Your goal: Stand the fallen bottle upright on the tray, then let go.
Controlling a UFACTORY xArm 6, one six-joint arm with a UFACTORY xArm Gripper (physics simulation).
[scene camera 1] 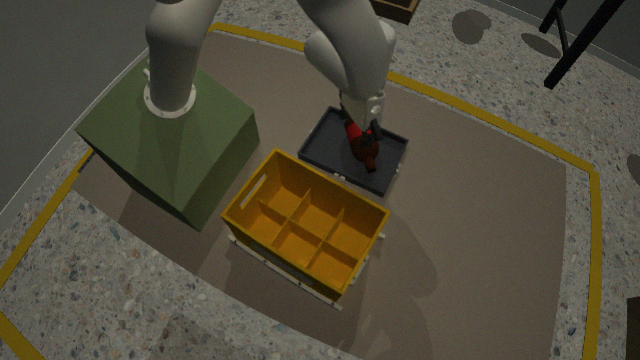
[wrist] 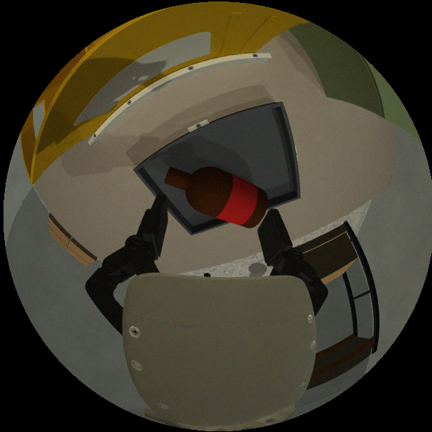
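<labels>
You'd find a dark brown bottle in scene camera 1 and in the wrist view as well. On that bottle, (wrist: 210,190) and (scene camera 1: 359,144) are the same spot.
</labels>
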